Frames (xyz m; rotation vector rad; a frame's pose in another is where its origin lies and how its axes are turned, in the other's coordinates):
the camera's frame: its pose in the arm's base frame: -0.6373 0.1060 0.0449 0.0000 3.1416 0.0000
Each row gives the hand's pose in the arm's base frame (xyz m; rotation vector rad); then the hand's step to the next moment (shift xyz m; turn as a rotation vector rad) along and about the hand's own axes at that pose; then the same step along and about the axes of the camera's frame.
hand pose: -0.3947 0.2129 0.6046 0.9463 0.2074 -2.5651
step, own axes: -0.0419 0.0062 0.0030 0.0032 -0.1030 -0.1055
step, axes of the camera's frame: -0.0298 0.0067 -0.0295 -0.0175 0.1213 0.0821
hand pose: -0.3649 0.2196 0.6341 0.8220 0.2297 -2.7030
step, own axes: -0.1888 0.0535 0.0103 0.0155 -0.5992 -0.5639
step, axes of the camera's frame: -0.1615 -0.0070 -0.1117 -0.0783 0.6943 0.4349
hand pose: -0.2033 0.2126 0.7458 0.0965 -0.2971 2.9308
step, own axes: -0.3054 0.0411 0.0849 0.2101 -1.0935 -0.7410
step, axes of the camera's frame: -0.2947 -0.1135 -0.0495 0.0221 1.2417 0.4966
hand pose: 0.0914 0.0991 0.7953 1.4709 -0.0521 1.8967
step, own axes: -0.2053 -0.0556 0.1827 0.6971 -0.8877 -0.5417
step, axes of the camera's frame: -0.1995 -0.1447 0.1337 0.0136 1.2500 -0.0681
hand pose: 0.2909 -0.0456 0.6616 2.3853 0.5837 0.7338
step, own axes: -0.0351 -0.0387 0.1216 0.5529 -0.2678 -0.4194
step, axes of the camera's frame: -0.0392 -0.0378 0.1206 -0.0970 0.6638 -0.3214
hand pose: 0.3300 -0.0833 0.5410 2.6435 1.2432 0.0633
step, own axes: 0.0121 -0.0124 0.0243 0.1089 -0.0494 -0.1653
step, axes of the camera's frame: -0.0016 0.0126 0.0270 -0.0108 0.1435 -0.1447
